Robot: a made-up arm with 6 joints.
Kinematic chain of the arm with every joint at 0, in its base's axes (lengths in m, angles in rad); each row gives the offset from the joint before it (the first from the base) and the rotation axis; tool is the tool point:
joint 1: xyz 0 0 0.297 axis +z
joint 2: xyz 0 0 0 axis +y
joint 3: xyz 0 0 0.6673 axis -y
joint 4: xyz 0 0 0 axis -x
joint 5: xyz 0.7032 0 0 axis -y
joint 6: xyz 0 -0.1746 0 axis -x
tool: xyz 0 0 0
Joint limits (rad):
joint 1: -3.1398..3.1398
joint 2: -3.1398..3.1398
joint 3: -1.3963..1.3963
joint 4: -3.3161..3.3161
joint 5: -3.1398..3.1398
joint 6: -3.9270..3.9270
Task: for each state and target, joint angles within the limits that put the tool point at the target. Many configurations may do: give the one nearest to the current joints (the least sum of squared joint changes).
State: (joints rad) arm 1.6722 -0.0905 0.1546 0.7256 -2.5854 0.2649
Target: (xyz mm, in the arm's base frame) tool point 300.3 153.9 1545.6
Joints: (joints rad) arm 0.9133 -0.1401 0.6948 0.6046 -2.5854 0.2649
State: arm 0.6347 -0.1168 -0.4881 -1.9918 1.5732 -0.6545
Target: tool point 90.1 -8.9 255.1
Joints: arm 0.2801 -0.1274 -1.2236 -1.3779 1.5732 -0.6545
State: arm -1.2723 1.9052 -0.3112 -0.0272 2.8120 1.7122
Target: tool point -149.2 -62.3 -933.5
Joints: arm -1.3046 2.6496 0.5511 0.4070 2.8120 1.7122
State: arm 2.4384 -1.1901 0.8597 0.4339 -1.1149 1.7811
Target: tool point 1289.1 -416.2 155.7
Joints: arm 2.7138 -1.8592 1.1031 0.4637 -1.1149 1.7811
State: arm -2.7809 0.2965 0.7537 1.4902 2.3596 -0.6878
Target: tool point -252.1 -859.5 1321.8
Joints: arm -1.8736 0.4988 0.9071 1.6604 2.3596 -0.6878
